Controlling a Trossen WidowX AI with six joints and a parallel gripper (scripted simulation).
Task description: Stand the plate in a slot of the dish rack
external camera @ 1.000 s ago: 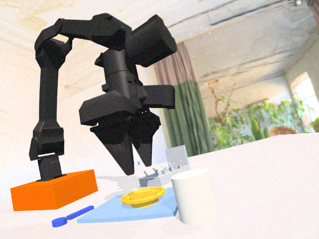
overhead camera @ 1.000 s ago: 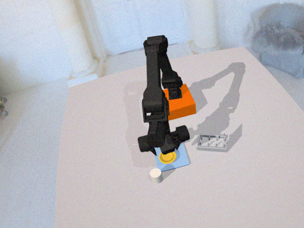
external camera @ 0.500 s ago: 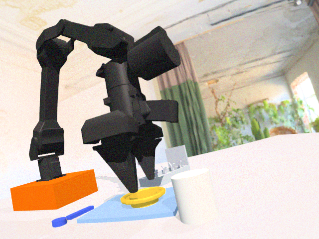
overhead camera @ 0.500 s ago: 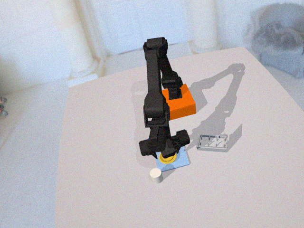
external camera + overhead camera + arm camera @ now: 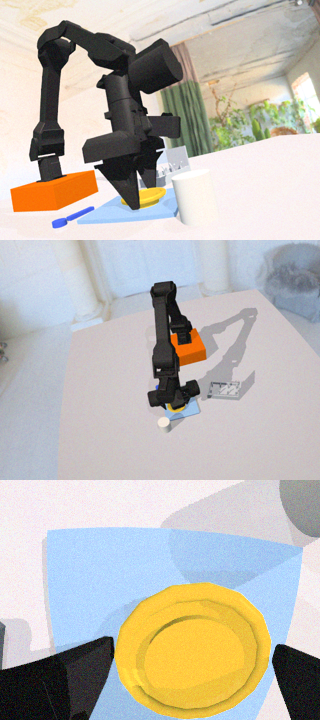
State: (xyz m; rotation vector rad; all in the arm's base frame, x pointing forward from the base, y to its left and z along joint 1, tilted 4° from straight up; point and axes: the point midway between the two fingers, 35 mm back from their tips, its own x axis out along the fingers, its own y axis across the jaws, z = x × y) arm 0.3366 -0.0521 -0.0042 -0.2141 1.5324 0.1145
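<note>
My gripper tip is right at the yellow plate. Also, from my gripper tip: white cylinder cup: 9 cm ahead, 4 cm to the right, 1 cm above; then blue spoon: 12 cm behind, 5 cm to the right, 1 cm below; then grey dish rack: 5 cm behind, 20 cm to the left, 1 cm above.
</note>
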